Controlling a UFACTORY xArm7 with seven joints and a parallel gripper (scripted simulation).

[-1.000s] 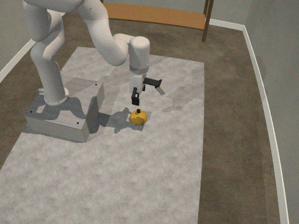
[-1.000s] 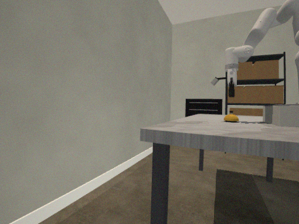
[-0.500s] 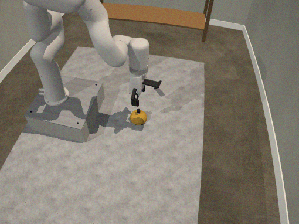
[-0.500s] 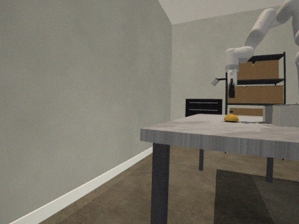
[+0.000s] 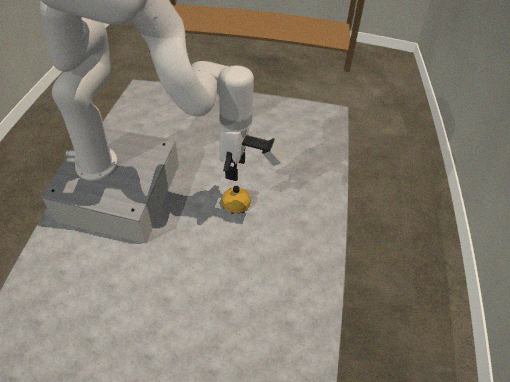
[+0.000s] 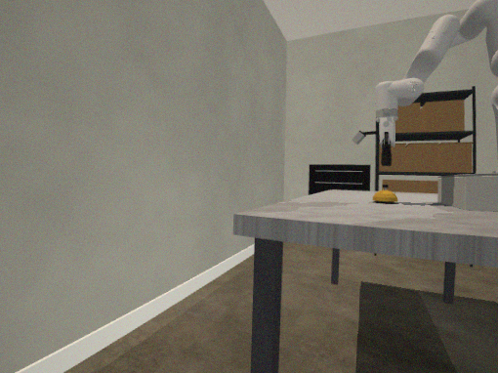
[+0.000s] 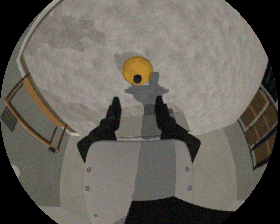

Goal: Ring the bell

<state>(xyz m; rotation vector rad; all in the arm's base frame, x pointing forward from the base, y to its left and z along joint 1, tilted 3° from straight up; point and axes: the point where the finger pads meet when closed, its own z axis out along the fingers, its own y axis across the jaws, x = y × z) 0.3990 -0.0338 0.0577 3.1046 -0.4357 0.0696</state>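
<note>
Right now my hand is 10 cm above the small dark button. From my hand the other things lie so: yellow dome bell (11 cm below).
</note>
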